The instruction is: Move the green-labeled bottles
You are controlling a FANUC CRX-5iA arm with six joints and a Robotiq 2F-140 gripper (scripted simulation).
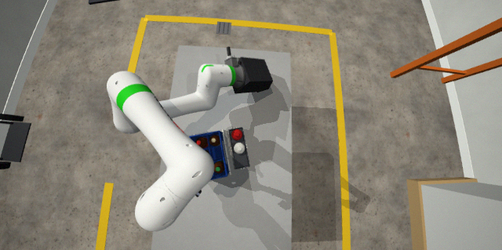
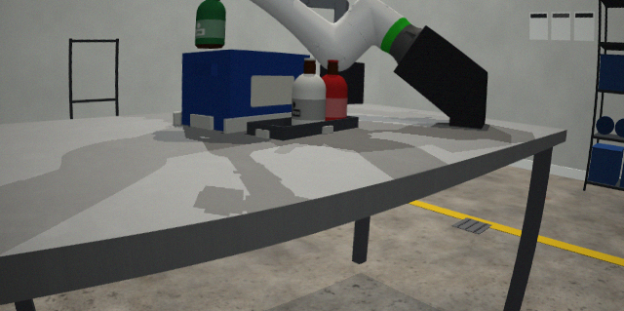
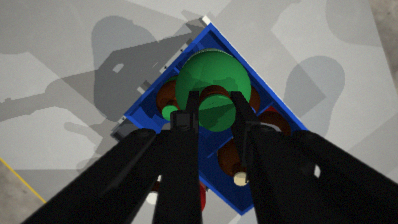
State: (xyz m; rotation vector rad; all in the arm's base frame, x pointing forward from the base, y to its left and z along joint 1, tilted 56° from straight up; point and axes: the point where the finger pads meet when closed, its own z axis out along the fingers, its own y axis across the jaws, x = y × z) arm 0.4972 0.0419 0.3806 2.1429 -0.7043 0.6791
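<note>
The green-labeled bottle is 80 mm below my hand. Round my hand: blue crate: 260 mm below, 90 mm behind, 40 mm to the left; brown bottle: 260 mm below, 80 mm behind; white bottle: 260 mm below, 230 mm to the left, 100 mm behind.
</note>
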